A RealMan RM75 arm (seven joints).
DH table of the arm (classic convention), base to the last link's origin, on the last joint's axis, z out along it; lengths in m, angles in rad. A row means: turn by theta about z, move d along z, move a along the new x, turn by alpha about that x. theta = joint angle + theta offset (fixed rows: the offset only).
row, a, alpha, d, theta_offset
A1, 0, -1.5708, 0.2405, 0
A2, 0, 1.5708, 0, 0
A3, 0, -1.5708, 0.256, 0
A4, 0, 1.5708, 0, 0
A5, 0, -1.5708, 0.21, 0
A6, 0, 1.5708, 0, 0
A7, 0, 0, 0.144, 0
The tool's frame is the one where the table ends.
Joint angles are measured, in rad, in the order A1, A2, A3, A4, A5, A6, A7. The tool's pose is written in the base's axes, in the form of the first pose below.
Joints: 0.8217, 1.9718, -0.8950, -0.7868, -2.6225, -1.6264, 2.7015
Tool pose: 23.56, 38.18, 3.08, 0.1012, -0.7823, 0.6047, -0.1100
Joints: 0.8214, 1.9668, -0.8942, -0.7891, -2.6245, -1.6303, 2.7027
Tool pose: 23.64, 38.22, 3.34, 0.1033, -0.7815, 0.6052, -0.1112
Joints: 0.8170, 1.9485, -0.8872, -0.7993, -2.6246, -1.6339, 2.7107
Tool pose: 23.92, 38.49, 4.36, 0.1148, -0.7771, 0.6093, -0.1081
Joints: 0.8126, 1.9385, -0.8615, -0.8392, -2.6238, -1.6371, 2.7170
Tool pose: 23.72, 39.04, 5.65, 0.1333, -0.7767, 0.6088, -0.0915
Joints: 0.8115, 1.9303, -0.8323, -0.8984, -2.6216, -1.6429, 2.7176
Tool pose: 23.10, 39.75, 7.25, 0.1569, -0.7810, 0.6003, -0.0708
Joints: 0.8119, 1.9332, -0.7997, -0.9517, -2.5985, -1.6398, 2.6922
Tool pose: 22.13, 40.39, 8.30, 0.1718, -0.7942, 0.5815, -0.0406
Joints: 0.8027, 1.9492, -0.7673, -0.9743, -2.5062, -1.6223, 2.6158
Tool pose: 20.89, 40.72, 8.21, 0.1609, -0.8202, 0.5488, 0.0140
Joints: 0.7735, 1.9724, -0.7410, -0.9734, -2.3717, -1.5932, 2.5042
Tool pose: 20.10, 40.60, 7.59, 0.1416, -0.8446, 0.5097, 0.0828
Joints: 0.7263, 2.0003, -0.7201, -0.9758, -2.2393, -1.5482, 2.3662
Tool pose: 20.01, 40.30, 7.21, 0.1422, -0.8613, 0.4638, 0.1511
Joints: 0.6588, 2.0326, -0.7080, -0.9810, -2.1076, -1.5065, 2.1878
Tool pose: 20.66, 39.48, 6.91, 0.1583, -0.8741, 0.4078, 0.2109
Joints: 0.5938, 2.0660, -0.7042, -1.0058, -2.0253, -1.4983, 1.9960
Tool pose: 21.42, 38.23, 6.62, 0.1810, -0.8915, 0.3401, 0.2384
